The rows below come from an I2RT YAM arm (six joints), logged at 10 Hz.
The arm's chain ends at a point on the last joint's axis. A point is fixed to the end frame.
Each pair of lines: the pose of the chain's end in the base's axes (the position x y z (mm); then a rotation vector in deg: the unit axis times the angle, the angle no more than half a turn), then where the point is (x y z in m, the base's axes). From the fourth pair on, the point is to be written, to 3 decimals.
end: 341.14 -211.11 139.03 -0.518 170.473 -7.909
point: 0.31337 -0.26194 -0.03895
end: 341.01 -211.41 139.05 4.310 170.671 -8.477
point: 0.31001 -0.26091 -0.03877
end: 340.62 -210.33 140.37 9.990 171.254 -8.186
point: 0.30462 -0.25598 -0.03754
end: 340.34 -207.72 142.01 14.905 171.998 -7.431
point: 0.299 -0.249 -0.036
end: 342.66 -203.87 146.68 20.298 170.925 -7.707
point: 0.301 -0.242 -0.032
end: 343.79 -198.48 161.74 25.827 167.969 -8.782
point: 0.307 -0.237 -0.018
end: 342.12 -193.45 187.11 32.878 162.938 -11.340
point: 0.313 -0.235 0.007
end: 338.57 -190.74 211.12 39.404 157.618 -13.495
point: 0.317 -0.236 0.031
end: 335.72 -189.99 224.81 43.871 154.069 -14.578
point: 0.318 -0.237 0.044
